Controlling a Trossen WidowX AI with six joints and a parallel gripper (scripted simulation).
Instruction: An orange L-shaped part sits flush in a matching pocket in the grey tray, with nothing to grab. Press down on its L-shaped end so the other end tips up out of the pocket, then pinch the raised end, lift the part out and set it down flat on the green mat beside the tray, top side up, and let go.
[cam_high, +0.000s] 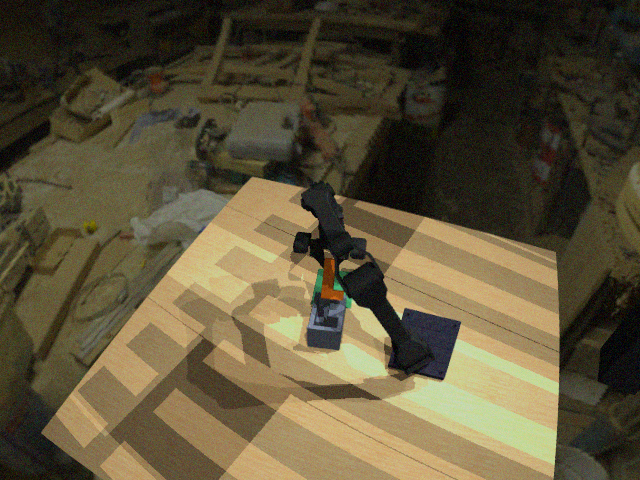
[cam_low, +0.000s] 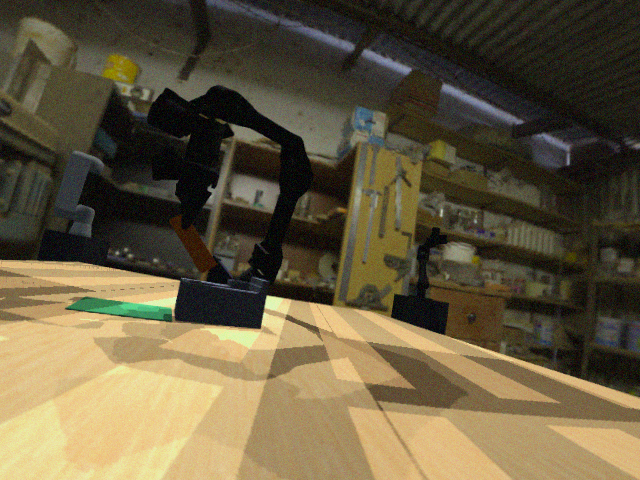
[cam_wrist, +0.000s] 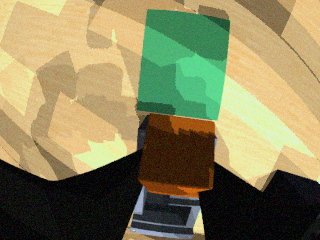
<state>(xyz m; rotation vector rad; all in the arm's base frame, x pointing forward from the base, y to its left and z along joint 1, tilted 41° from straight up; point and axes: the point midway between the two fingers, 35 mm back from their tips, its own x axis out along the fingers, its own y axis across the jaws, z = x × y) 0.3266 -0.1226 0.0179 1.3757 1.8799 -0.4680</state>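
The green mat is 17 cm below my gripper tip, 6 cm to the right of it and 2 cm ahead of it. Also, from my gripper tip: orange L-shaped part: 3 cm below, 3 cm behind, 2 cm to the left.
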